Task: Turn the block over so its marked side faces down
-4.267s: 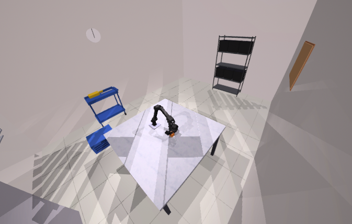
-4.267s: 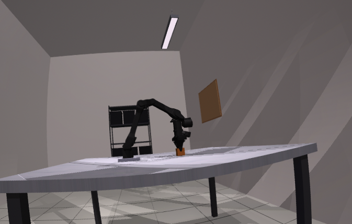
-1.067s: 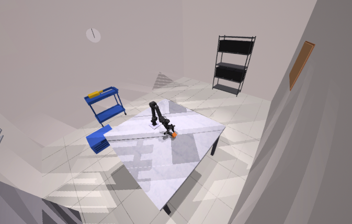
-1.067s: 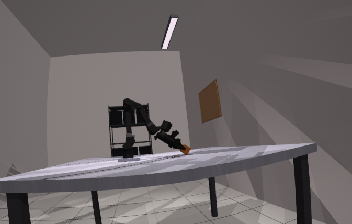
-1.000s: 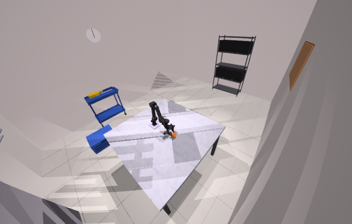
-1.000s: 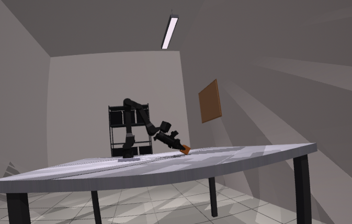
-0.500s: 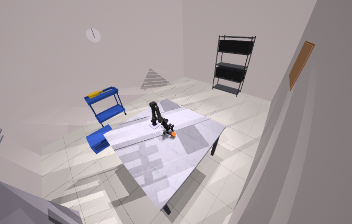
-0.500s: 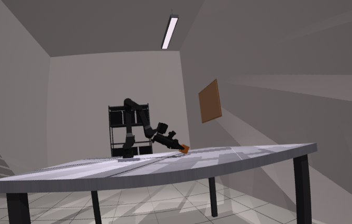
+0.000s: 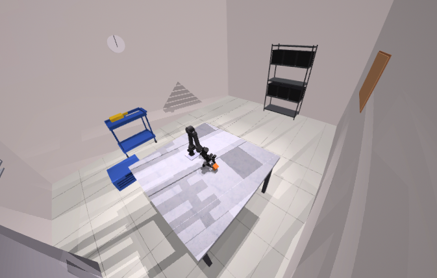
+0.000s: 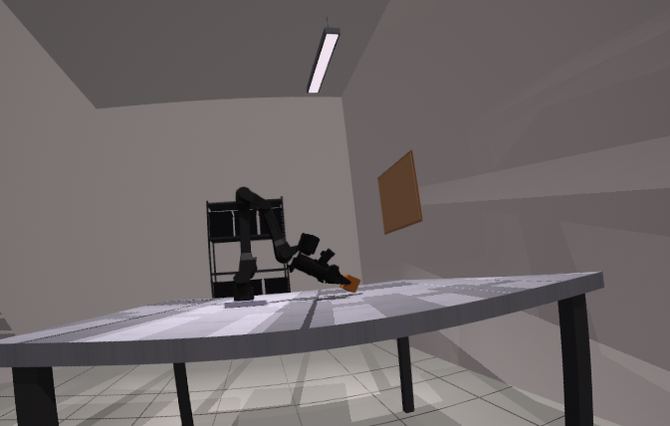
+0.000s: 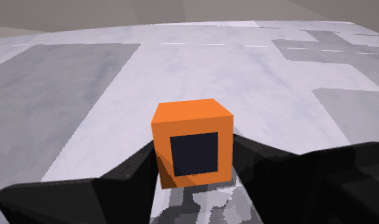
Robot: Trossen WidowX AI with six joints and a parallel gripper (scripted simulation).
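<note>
The orange block is 1 cm behind my gripper tip.
</note>
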